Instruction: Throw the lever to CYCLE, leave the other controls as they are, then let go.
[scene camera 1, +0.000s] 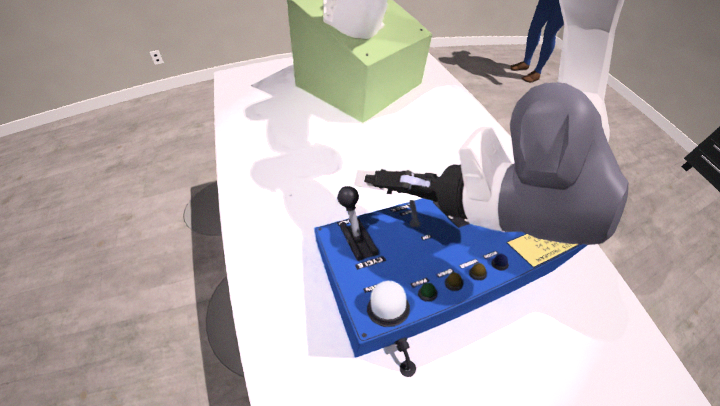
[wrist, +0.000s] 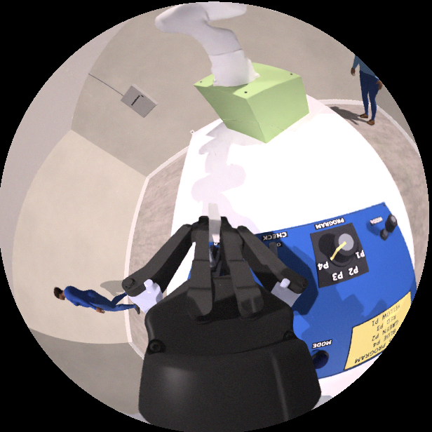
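Note:
The lever (scene camera 1: 354, 219) has a black ball on a grey shaft and stands in a black slot on the blue panel (scene camera 1: 403, 262) (wrist: 300, 235). It leans toward the far end of the slot, away from the CYCLE label (scene camera 1: 370, 262) at the near end. My gripper (scene camera 1: 370, 179) (wrist: 211, 211) is shut and empty. In the scene view its fingertips appear just beyond and to the right of the ball, apart from it. In the wrist view the fingers mostly hide the lever area. The CHECK switch (scene camera 1: 414, 214) stands upright, partly in shadow. The program knob (wrist: 344, 243) has its yellow pointer toward P4.
A white dome lamp (scene camera 1: 388, 301), several small round buttons and a yellow card (scene camera 1: 539, 249) (wrist: 382, 330) are on the panel. A green box (scene camera 1: 363, 85) (wrist: 265, 115) with a white arm stands at the table's far end. The forearm hangs over the panel's right part.

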